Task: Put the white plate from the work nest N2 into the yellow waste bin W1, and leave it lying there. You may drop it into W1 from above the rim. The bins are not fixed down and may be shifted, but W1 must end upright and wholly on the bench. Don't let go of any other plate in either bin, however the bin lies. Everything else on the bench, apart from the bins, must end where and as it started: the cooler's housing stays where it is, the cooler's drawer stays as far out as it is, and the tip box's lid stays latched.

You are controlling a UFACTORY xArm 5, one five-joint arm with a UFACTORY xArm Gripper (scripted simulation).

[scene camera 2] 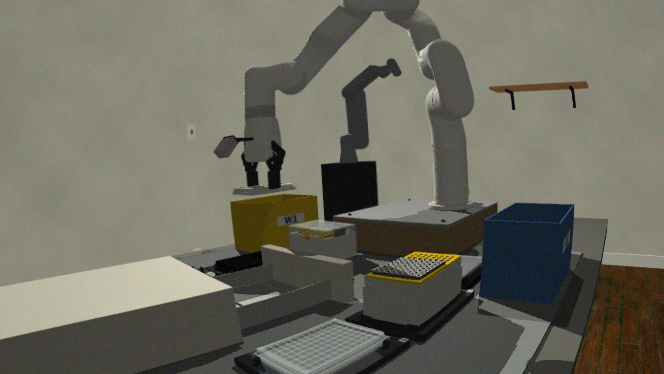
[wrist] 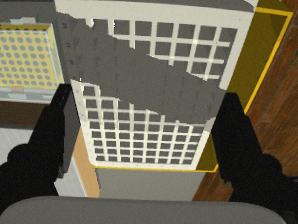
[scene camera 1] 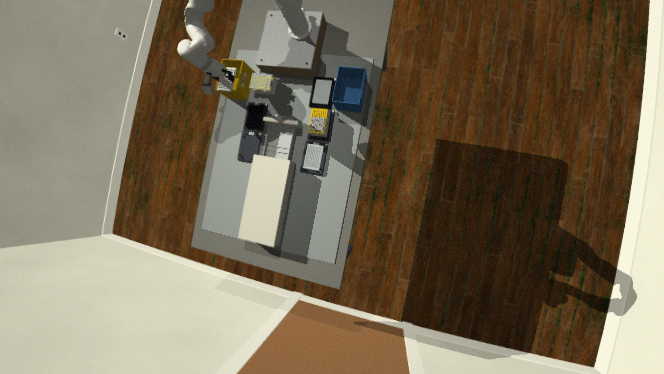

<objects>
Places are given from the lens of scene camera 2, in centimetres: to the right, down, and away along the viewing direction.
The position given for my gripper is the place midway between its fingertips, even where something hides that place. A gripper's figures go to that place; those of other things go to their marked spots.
my gripper (scene camera 2: 263, 188): -16, 0, 96
yellow waste bin W1 (scene camera 2: 265, 222): -15, 8, 90
cooler (scene camera 2: 161, 308): -18, 13, 35
yellow-topped tip box (scene camera 2: 410, 290): 9, 12, 45
blue bin (scene camera 2: 528, 261): 28, 10, 48
The marked spots on the cooler and the yellow waste bin W1 are 55 cm apart.
</objects>
